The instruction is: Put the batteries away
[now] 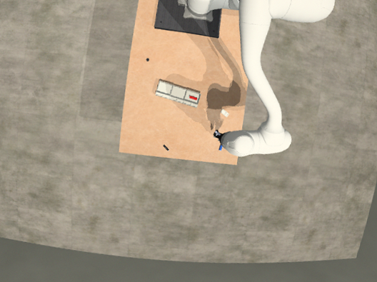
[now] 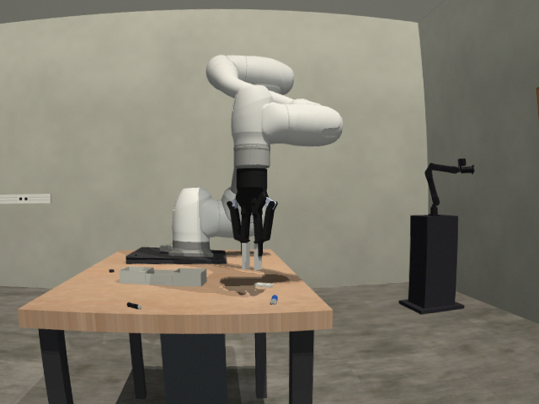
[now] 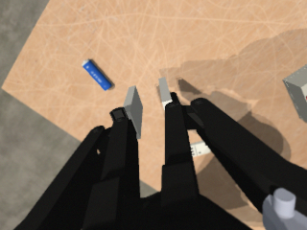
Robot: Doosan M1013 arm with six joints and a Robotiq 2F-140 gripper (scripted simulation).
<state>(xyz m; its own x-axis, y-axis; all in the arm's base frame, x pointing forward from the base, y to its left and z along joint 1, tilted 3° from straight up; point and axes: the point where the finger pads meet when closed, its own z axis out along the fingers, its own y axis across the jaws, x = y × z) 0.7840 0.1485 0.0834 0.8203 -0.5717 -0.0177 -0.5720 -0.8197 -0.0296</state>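
Now: the blue battery 10 cm below my hand, 6 cm ahead of it and 4 cm to the left of it. Also, from my hand: red battery 22 cm behind, 15 cm to the right, 9 cm below; then small white flat piece 14 cm behind, 10 cm below, 5 cm to the left; then black battery 29 cm to the right, 10 cm below, 9 cm ahead.
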